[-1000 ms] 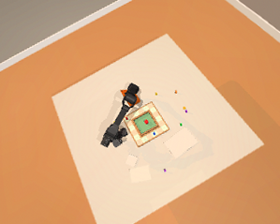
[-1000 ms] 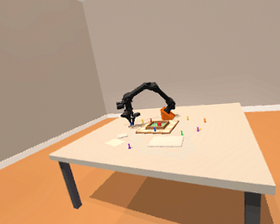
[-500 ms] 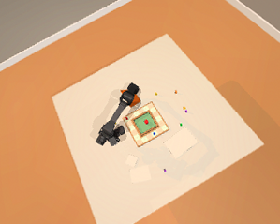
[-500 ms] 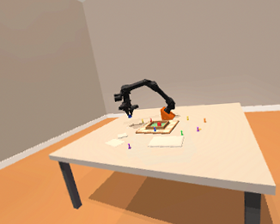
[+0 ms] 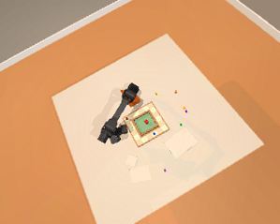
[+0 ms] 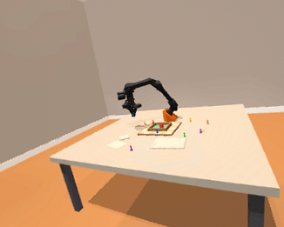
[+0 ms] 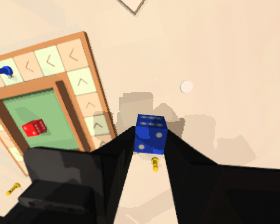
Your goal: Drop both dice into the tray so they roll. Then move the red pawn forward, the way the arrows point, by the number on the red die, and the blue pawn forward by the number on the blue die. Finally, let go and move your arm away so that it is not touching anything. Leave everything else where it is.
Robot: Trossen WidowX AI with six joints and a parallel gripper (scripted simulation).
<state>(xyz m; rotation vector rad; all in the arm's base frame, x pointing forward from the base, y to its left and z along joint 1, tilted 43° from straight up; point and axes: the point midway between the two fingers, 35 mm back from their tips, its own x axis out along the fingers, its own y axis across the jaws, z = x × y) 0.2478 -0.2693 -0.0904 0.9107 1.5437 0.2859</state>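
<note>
Now: the red pawn 130 mm to the left of my gripper tip, 110 mm behind it and 100 mm below it. Round my gripper tip: blue pawn 230 mm to the left, 130 mm ahead, 100 mm below; green tray 230 mm to the left, 120 mm below, 10 mm ahead; green pawn 440 mm to the left, 200 mm ahead, 120 mm below.
</note>
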